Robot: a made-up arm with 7 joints. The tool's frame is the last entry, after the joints. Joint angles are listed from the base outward.
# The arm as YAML. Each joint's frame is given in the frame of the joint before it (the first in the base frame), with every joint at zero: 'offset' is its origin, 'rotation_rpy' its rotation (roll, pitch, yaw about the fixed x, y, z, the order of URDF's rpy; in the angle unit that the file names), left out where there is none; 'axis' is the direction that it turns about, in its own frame. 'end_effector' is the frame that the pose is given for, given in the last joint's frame.
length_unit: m
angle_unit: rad
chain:
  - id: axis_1
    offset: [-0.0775, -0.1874, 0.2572]
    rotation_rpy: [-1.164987, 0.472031, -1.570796]
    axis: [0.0, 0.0, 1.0]
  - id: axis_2
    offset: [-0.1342, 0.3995, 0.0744]
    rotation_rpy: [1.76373, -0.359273, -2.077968]
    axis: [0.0, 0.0, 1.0]
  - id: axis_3
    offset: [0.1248, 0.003, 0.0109]
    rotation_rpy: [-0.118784, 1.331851, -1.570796]
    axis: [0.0, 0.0, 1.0]
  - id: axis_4
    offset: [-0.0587, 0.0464, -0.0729]
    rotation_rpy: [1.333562, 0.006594, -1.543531]
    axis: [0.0, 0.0, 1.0]
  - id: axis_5
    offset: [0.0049, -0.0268, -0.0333]
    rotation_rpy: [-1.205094, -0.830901, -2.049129]
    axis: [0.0, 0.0, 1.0]
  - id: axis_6
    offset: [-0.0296, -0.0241, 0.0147]
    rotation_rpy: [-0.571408, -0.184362, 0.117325]
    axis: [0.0, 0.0, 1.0]
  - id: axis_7
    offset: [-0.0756, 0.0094, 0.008]
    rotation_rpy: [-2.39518, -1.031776, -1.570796]
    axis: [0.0, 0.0, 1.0]
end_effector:
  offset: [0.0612, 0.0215, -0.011]
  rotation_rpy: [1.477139, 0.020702, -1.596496]
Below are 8 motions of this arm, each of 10 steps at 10 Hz.
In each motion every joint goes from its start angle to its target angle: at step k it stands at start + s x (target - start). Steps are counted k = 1, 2, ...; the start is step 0. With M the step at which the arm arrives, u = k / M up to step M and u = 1 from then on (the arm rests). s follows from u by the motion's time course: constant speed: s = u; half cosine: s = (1 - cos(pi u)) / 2; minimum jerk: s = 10 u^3 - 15 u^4 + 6 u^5.
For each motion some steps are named. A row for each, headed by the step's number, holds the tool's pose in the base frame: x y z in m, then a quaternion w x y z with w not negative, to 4 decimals.
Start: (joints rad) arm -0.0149 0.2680 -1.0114 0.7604 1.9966 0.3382 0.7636
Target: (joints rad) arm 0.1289 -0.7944 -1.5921 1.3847 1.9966 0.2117 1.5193
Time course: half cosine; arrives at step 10
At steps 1, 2, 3, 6, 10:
1: 0.3300 0.1698 0.2633 0.0833 0.1964 0.7585 -0.6158
2: 0.3093 0.1627 0.2855 0.0921 0.2267 0.7791 -0.5772
3: 0.2738 0.1501 0.3155 0.1069 0.2665 0.8090 -0.5128
6: 0.1097 0.0870 0.3689 0.1800 0.3307 0.8976 -0.2293
10: -0.0047 0.0403 0.3371 0.2532 0.2809 0.9252 -0.0326

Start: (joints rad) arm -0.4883 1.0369 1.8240 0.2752 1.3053 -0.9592 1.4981
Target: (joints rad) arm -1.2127 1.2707 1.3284 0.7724 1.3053 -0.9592 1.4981
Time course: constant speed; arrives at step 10
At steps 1, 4, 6, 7, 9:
1: 0.2736 -0.0239 -0.1482 0.3908 0.4740 -0.5306 0.5840
4: 0.2822 -0.1438 -0.2026 0.5190 0.3493 -0.4780 0.6166
6: 0.2806 -0.2342 -0.2236 0.5958 0.2574 -0.4304 0.6273
7: 0.2774 -0.2817 -0.2288 0.6309 0.2092 -0.4032 0.6290
9: 0.2657 -0.3794 -0.2274 0.6932 0.1094 -0.3429 0.6245

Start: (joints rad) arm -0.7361 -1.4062 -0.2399 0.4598 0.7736 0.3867 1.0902
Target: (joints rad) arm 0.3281 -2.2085 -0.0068 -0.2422 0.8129 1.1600 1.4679
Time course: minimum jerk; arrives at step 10
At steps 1, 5, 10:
1: -0.0369 -0.0556 -0.1561 0.9527 0.1670 0.0594 -0.2469
5: 0.0129 0.1641 -0.0890 0.7953 0.5676 -0.2010 0.0701
10: -0.0275 0.3190 0.1404 0.3435 0.7395 -0.4542 0.3589

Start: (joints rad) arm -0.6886 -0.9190 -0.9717 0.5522 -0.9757 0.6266 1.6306
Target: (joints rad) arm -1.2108 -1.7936 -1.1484 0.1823 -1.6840 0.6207 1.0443
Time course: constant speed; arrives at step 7
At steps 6, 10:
6: 0.1465 -0.2585 0.0006 0.4487 -0.5270 -0.1157 0.7124
10: 0.1244 -0.2522 0.0076 0.3387 -0.5323 -0.1706 0.7569

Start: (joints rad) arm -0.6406 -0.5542 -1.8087 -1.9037 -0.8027 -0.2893 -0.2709
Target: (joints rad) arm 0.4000 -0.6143 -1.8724 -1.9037 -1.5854 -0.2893 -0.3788
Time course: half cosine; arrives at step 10
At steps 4, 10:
4: 0.2187 -0.1513 0.0398 0.1925 -0.1595 -0.8598 -0.4453
10: 0.1577 -0.0079 0.1346 0.2943 -0.1765 -0.7253 -0.5968

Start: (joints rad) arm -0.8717 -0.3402 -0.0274 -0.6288 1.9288 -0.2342 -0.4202
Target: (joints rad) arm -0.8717 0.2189 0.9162 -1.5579 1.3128 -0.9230 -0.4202
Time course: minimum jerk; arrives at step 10
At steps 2, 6, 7, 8, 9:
2: 0.2378 -0.0982 -0.1204 0.6291 -0.0867 -0.4707 -0.6125
6: 0.2384 -0.2425 -0.1091 0.8036 -0.4307 -0.3989 -0.0982
7: 0.2483 -0.2670 -0.0945 0.8110 -0.4853 -0.3228 0.0500
8: 0.2585 -0.2799 -0.0860 0.8051 -0.5093 -0.2633 0.1519
9: 0.2643 -0.2850 -0.0828 0.7991 -0.5166 -0.2341 0.1996

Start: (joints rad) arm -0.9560 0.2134 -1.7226 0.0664 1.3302 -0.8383 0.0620
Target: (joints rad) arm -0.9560 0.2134 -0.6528 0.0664 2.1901 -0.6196 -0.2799
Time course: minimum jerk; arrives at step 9
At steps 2, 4, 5, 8, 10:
2: 0.1816 -0.1674 -0.0069 0.7808 0.4732 0.1733 -0.3692
4: 0.2197 -0.1392 0.0033 0.7106 0.3392 0.2123 -0.5787
5: 0.2488 -0.1247 -0.0061 0.6453 0.2296 0.2087 -0.6981
8: 0.2977 -0.1167 -0.0528 0.4828 -0.0007 0.1451 -0.8636
10: 0.2989 -0.1169 -0.0546 0.4772 -0.0077 0.1421 -0.8672

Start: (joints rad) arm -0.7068 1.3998 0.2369 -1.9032 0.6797 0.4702 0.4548
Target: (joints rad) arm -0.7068 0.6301 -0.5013 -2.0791 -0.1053 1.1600 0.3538
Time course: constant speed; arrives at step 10
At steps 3, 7, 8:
3: 0.2988 -0.2552 -0.2903 0.8769 0.0077 -0.3003 -0.3752
7: 0.4002 -0.2516 -0.2095 0.7619 0.1041 -0.5842 -0.2594
8: 0.4181 -0.2463 -0.1810 0.7195 0.1294 -0.6435 -0.2268

